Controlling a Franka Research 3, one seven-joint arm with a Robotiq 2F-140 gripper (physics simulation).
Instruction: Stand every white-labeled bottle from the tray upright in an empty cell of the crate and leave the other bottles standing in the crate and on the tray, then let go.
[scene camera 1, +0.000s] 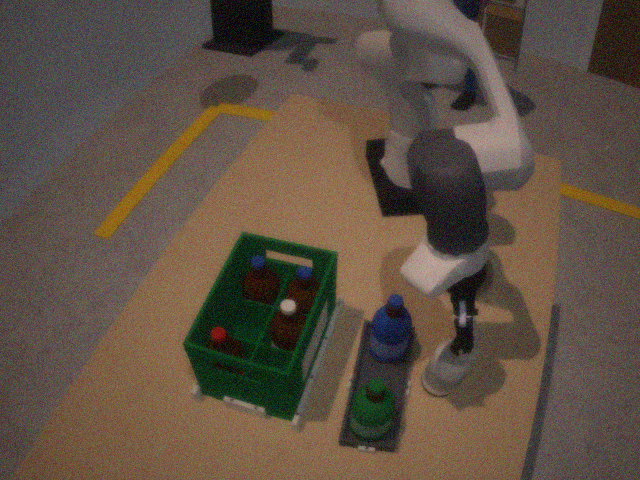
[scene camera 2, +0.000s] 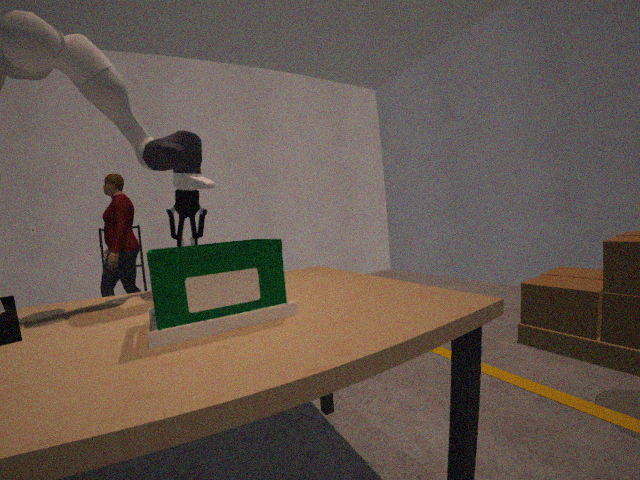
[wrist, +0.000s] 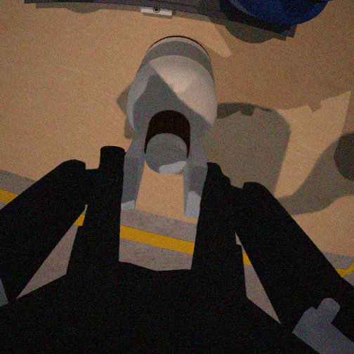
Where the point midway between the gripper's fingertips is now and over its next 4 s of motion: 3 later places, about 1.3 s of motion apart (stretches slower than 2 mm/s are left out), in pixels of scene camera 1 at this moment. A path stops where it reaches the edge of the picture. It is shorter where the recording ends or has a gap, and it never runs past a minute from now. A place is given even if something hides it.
The gripper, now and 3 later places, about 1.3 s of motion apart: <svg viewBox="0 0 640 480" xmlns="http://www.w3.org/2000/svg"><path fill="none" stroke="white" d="M468 349L480 315L480 318L362 319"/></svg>
